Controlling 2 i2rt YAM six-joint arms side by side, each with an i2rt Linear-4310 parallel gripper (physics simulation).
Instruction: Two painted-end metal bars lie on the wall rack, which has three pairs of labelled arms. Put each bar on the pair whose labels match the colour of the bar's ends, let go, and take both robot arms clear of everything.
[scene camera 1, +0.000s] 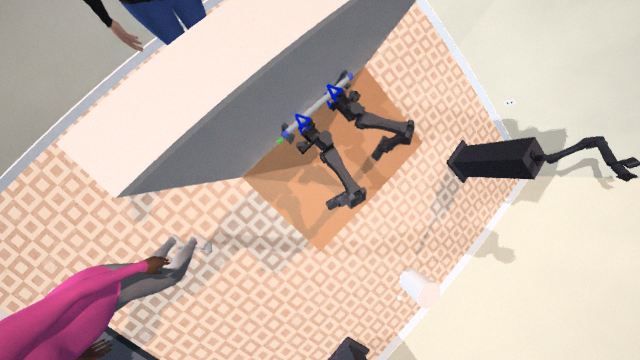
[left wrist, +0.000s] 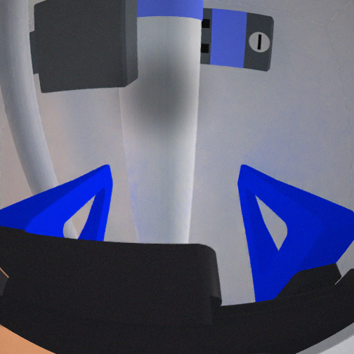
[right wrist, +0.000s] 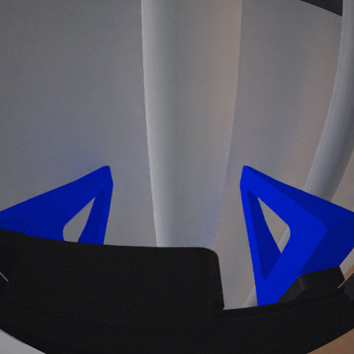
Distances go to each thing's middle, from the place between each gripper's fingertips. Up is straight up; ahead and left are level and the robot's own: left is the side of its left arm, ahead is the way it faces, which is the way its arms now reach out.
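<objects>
With the dark rack block (left wrist: 69, 52), my left hand is 20 mm past it, 80 mm to the right of it and 80 mm above it. The blue-ended bar (right wrist: 190, 62), counted from that same left hand, is 40 mm behind and 130 mm to the right.
As for the blue-ended bar, my right hand is 9 cm to the right of it and 2 cm past it. The dark rack block is 30 cm to the left of my right hand and 8 cm below it.
</objects>
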